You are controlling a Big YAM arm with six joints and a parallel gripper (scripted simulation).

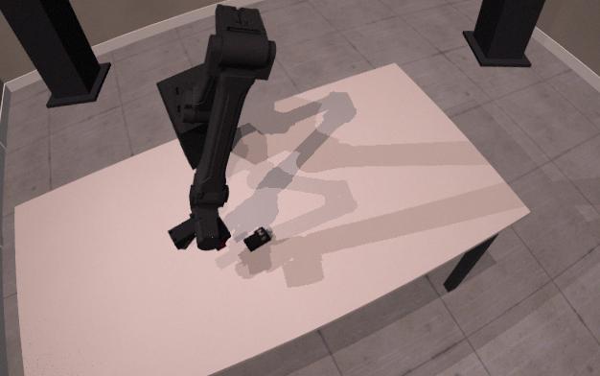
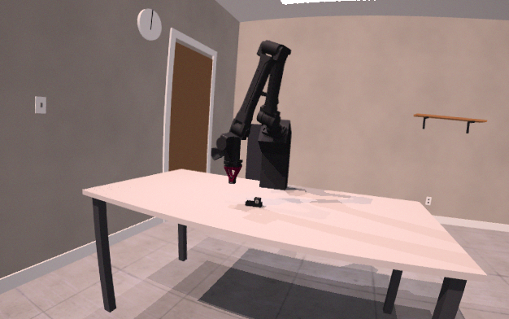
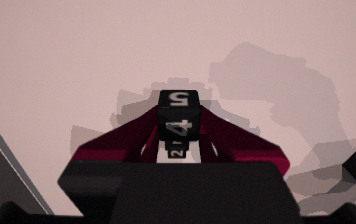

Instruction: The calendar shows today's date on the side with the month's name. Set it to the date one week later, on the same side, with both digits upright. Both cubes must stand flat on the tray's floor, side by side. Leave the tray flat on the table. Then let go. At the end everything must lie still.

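Now: hand 100 mm above the black tray, 90 mm to the right of it and 60 mm past it. The rest, counted from my hand: black calendar block (right at my hand).
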